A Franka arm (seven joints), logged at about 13 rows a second.
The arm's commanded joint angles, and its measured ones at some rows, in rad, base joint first. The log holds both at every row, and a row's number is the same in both.
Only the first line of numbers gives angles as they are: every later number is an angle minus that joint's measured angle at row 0.
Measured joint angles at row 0:
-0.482 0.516 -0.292 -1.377 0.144 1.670 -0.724
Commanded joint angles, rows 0 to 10:
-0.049 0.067 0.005 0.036 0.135 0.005 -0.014
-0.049 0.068 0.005 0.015 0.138 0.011 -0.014
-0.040 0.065 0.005 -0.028 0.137 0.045 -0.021
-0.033 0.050 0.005 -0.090 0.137 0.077 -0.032
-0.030 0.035 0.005 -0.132 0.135 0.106 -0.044
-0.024 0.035 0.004 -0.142 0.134 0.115 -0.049
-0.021 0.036 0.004 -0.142 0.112 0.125 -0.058
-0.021 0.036 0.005 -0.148 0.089 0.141 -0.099
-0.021 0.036 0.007 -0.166 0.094 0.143 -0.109
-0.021 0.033 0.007 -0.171 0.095 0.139 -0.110
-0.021 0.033 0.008 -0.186 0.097 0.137 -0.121
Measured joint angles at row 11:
-0.028 0.071 0.008 -0.126 0.108 0.121 -0.097
